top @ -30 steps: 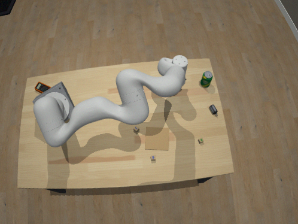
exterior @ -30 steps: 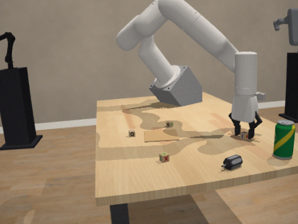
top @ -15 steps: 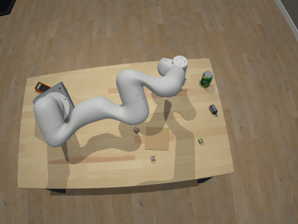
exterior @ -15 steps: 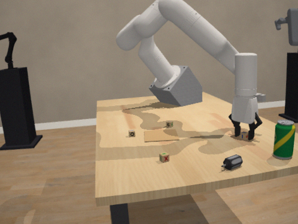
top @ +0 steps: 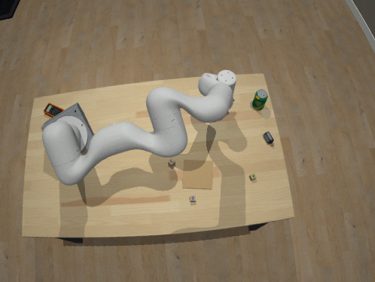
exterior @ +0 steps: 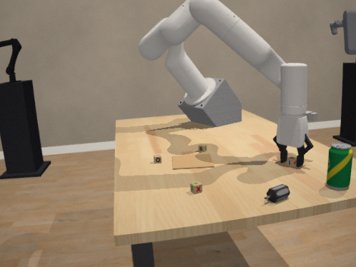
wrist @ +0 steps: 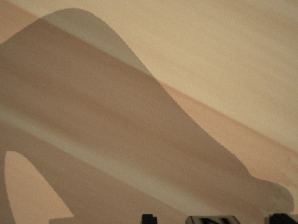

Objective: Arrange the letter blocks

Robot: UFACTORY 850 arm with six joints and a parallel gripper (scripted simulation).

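My gripper is now 130 mm past the tan mat, 320 mm to the left of it and 20 mm above it. The rest, counted from my hand: green can (210 mm ahead, 50 mm to the left, 40 mm above); then orange meter (930 mm behind, 60 mm to the left).
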